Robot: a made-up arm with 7 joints.
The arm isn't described. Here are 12 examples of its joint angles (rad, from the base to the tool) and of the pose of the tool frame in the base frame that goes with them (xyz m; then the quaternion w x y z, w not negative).
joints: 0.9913 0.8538 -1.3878 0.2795 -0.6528 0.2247 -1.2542
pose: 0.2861 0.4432 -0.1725 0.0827 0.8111 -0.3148 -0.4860
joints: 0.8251 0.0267 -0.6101 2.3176 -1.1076 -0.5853 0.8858
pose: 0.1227 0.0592 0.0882 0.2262 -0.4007 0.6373 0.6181
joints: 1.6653 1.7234 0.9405 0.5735 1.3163 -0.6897 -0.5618
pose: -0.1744 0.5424 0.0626 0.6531 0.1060 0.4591 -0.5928
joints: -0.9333 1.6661 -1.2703 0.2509 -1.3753 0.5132 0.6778
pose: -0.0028 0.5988 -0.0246 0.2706 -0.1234 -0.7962 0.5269
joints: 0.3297 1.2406 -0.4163 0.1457 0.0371 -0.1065 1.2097
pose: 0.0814 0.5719 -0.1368 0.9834 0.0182 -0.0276 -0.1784
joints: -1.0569 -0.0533 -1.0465 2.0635 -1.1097 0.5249 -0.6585
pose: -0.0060 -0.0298 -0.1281 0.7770 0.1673 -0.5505 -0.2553
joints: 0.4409 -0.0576 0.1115 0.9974 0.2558 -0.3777 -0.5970
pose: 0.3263 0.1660 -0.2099 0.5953 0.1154 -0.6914 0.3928
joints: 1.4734 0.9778 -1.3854 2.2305 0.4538 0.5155 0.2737
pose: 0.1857 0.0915 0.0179 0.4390 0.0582 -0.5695 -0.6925
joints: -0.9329 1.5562 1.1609 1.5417 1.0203 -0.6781 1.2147
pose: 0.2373 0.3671 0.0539 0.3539 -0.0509 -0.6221 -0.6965
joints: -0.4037 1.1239 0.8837 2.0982 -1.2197 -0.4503 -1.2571
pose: 0.1703 0.2969 0.0552 0.4022 -0.5656 0.6379 0.3337
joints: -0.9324 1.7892 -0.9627 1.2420 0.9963 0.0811 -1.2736
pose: -0.0229 0.4711 -0.1827 0.5862 0.6840 -0.0184 -0.4337
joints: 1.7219 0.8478 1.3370 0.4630 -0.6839 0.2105 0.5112
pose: 0.1884 0.5439 0.0545 0.4076 0.0210 -0.8226 0.3959
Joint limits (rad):
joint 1: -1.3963..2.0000
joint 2: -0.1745..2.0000
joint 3: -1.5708..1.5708
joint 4: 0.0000..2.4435
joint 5: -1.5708..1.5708
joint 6: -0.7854..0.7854
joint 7: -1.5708..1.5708
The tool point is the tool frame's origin. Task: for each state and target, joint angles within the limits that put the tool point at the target. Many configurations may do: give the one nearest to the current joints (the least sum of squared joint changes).
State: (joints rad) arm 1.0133 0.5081 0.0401 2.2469 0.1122 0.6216 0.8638
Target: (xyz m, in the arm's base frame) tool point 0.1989 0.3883 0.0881
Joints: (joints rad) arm 0.7978 0.6020 0.6089 1.5706 0.1122 0.6216 0.8638
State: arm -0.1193 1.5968 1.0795 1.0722 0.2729 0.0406 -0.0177
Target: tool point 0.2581 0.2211 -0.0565
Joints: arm -0.9807 2.0000 0.6397 1.8372 0.2729 0.0406 -0.0177
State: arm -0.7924 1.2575 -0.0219 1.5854 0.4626 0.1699 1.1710
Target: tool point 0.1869 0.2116 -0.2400
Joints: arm -0.2069 0.6605 -0.3368 1.6079 0.4626 0.1699 1.1710
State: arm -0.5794 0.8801 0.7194 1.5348 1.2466 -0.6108 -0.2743
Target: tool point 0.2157 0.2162 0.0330
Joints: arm -0.6329 1.6856 0.7607 2.0948 1.2466 -0.6108 -0.2743
